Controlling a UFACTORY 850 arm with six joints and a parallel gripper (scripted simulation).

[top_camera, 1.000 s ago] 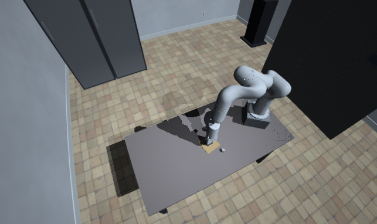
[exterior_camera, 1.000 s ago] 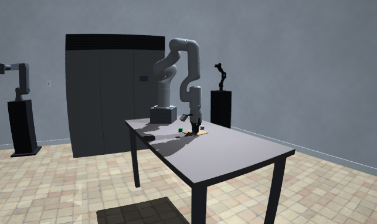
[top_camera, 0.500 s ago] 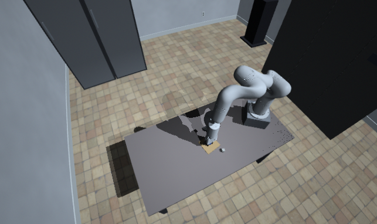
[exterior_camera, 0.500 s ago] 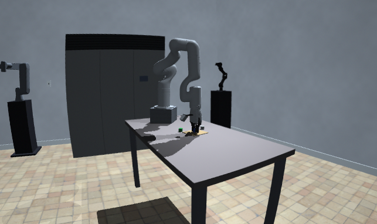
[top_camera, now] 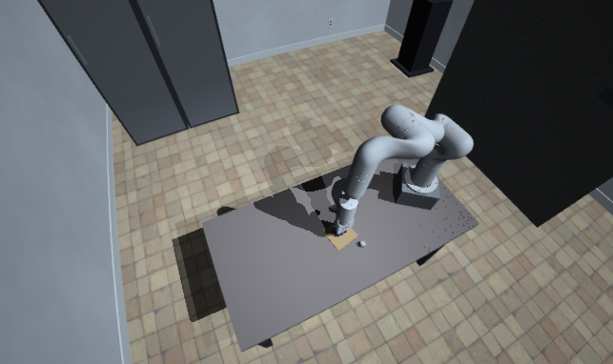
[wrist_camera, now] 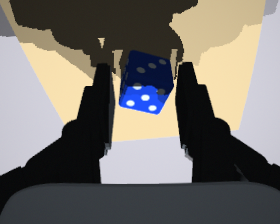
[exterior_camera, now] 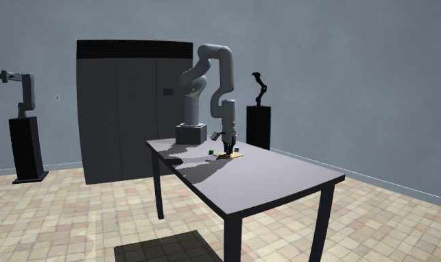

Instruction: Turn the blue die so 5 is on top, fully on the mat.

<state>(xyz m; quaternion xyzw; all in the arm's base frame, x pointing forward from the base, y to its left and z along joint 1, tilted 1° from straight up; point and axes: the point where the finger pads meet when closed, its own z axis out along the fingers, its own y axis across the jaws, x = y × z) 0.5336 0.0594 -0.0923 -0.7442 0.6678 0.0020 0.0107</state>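
Right now my hand is 20 mm above the blue die. Also, from my hand: white die (110 mm to the left, 80 mm behind, 20 mm below); green die (80 mm to the right, 80 mm behind, 20 mm below); mat (30 mm below).
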